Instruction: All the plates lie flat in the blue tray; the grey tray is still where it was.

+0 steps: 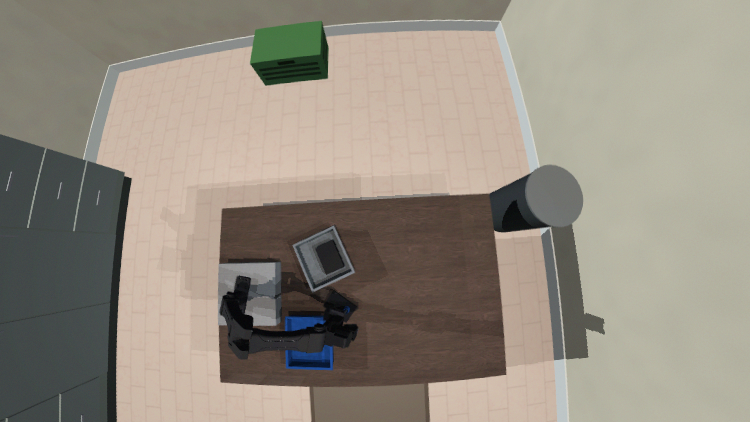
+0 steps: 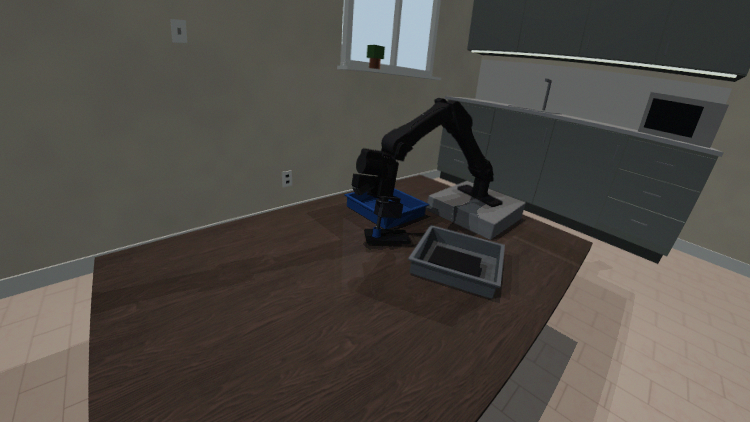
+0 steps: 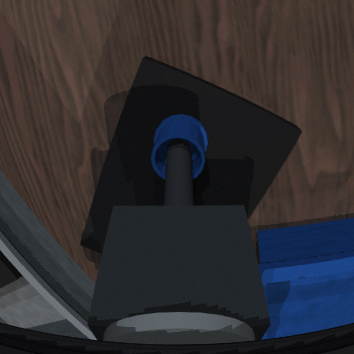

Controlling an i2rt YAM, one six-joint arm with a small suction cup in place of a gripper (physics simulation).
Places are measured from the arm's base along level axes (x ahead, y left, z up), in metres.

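Pixels of known places: hand, its tool point: (image 1: pixel 348 308) (image 2: pixel 375 238) (image 3: pixel 178 128); arm's base, origin of its link: (image 1: pixel 240 297) (image 2: pixel 478 196).
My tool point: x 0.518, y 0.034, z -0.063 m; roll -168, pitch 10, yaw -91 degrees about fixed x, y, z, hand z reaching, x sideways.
Ahead of a thing's pixels: the offset from my tool point to its top centre.
My suction cup (image 1: pixel 347 309) (image 2: pixel 376 232) (image 3: pixel 180 145) is on and pressed against the top of a black plate @[0.013 m up, 0.040 m back, 0.002 m left] (image 1: pixel 341 298) (image 2: pixel 395 237) (image 3: pixel 235 125). This plate lies flat on the table, in front of the blue tray and beside the grey one. The grey tray @[0.041 m up, 0.152 m back, 0.219 m left] (image 1: pixel 334 280) (image 2: pixel 453 279) (image 3: pixel 40 250) holds another black plate @[0.026 m up, 0.126 m back, 0.228 m left] (image 1: pixel 330 256) (image 2: pixel 455 260); whether more lie under it I cannot tell. The blue tray @[0.041 m up, 0.155 m back, 0.185 m right] (image 1: pixel 309 367) (image 2: pixel 414 213) (image 3: pixel 310 280) shows bare blue where visible; my arm hides part of its inside.
The arm stands on a pale grey base block (image 1: pixel 270 309) (image 2: pixel 495 224) at the table's end. The forearm passes over the blue tray. A dark cylinder with a grey top (image 1: pixel 553 195) stands at the far right table corner. A green cabinet (image 1: pixel 288 44) stands on the floor.
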